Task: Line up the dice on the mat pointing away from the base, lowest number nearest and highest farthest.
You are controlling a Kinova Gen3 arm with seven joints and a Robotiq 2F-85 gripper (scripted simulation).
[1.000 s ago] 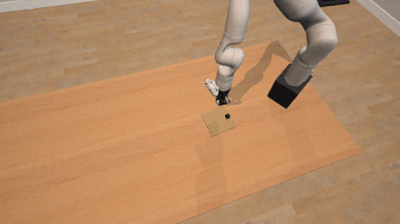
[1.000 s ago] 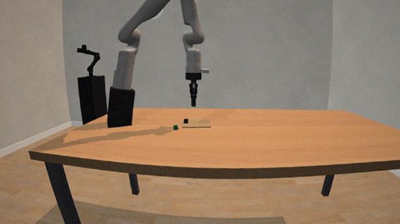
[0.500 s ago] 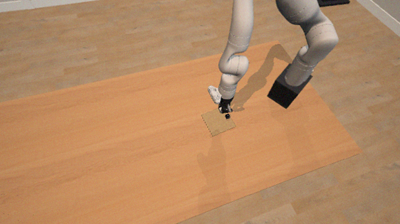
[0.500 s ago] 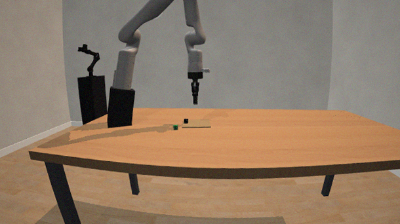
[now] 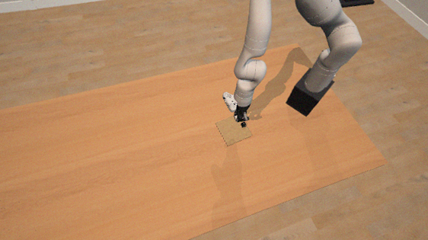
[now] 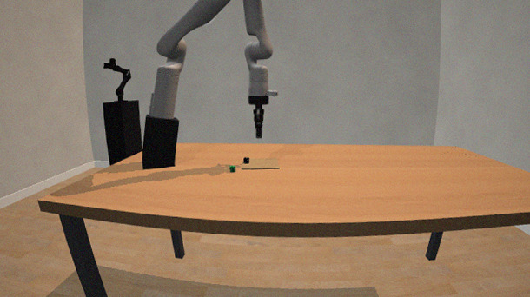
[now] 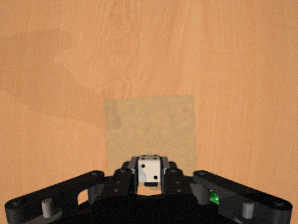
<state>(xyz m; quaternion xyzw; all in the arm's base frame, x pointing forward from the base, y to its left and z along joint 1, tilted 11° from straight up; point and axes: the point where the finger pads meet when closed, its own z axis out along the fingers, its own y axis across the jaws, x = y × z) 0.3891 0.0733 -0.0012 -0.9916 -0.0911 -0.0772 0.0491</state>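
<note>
The tan mat lies 12 cm below my hand. From my hand the other things lie so: white die (1 cm below); black die (11 cm below, 5 cm behind, 1 cm to the right); green die (12 cm below, 11 cm to the right, 7 cm behind).
</note>
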